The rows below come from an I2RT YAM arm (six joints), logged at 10 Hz.
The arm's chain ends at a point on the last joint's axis. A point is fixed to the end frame.
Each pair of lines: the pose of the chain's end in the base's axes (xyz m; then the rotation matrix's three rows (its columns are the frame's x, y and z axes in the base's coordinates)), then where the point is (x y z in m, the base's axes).
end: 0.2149 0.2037 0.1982; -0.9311 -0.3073 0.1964; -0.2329 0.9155 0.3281; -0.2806 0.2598 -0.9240
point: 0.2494 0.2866 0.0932
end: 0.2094 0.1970 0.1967; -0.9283 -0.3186 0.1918; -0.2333 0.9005 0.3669; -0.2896 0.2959 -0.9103
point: 0.2428 0.2844 0.0951
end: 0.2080 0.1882 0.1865; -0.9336 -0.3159 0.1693; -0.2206 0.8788 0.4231; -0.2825 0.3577 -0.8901
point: 0.2387 0.2819 0.0897
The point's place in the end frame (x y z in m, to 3 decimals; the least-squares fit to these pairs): -0.022 0.038 0.131
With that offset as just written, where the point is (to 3 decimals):
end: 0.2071 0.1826 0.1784; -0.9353 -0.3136 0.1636; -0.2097 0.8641 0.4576; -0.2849 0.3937 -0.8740
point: 0.237 0.280 0.085
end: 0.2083 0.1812 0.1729; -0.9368 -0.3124 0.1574; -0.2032 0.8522 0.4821; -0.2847 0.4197 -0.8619
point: 0.238 0.281 0.082
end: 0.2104 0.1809 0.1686; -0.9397 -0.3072 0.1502; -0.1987 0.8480 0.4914; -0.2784 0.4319 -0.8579
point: 0.239 0.282 0.079
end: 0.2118 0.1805 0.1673; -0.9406 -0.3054 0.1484; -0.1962 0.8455 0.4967; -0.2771 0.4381 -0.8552
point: 0.240 0.282 0.078
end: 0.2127 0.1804 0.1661; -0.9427 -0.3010 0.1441; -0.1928 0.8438 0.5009; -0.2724 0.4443 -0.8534
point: 0.241 0.282 0.077
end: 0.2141 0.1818 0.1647; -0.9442 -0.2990 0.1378; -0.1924 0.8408 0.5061; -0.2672 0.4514 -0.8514
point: 0.242 0.284 0.076
